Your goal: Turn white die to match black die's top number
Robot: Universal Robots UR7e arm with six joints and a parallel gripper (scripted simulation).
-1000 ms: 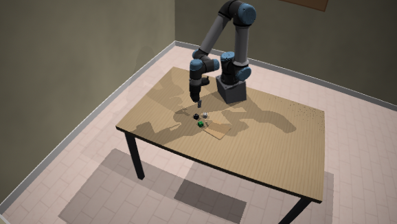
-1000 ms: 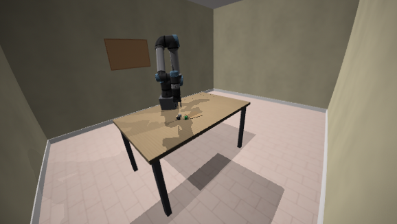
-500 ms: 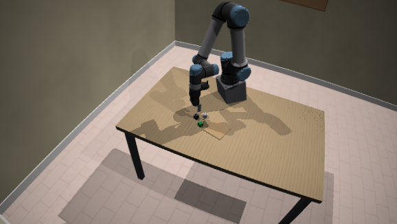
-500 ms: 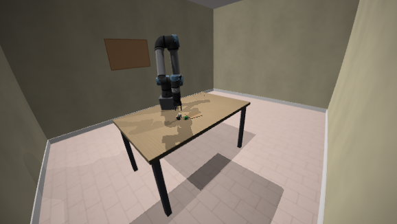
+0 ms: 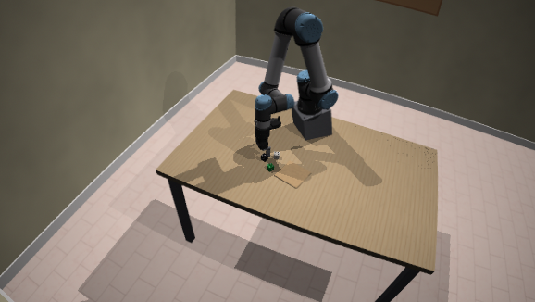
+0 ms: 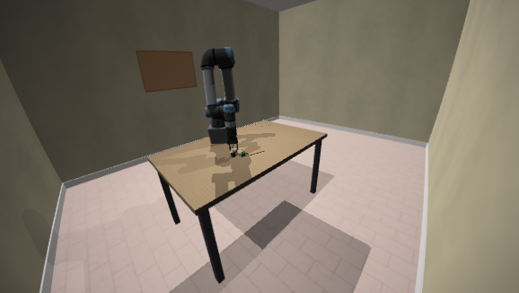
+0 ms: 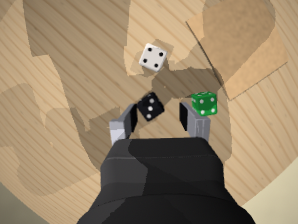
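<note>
The black die is 6 cm below my hand, 1 cm to the right of it and 1 cm behind it. The rest, counted from my hand: tan mat (16 cm to the left, 7 cm below, 6 cm ahead); green die (6 cm below, 6 cm ahead, 4 cm to the left); white die (6 cm below, 5 cm to the left, 4 cm behind).
</note>
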